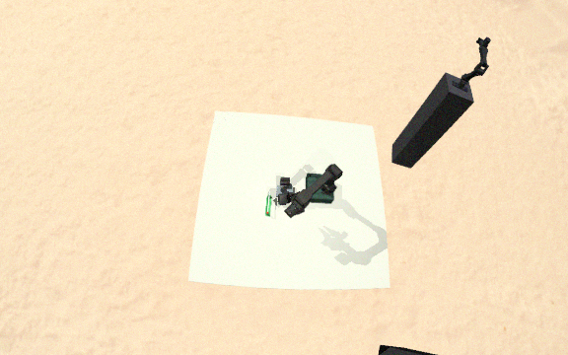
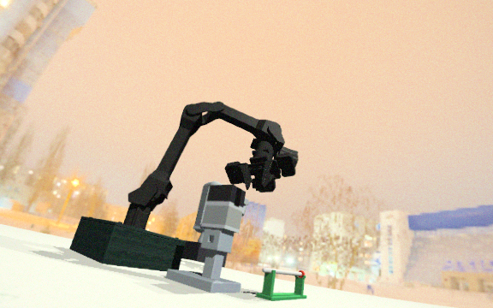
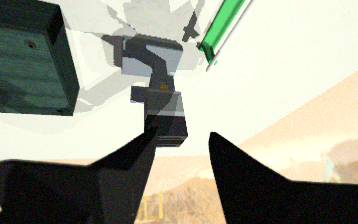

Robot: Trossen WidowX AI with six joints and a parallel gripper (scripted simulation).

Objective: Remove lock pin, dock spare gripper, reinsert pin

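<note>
Now: gripper tip 11 cm short of the green cradle, 2 cm to the right of it and 20 cm above it. From my gripper tip the other things lie so: spare gripper (4 cm ahead, 11 cm to the right, 10 cm below); then grey mount (4 cm ahead, 11 cm to the right, 17 cm below).
</note>
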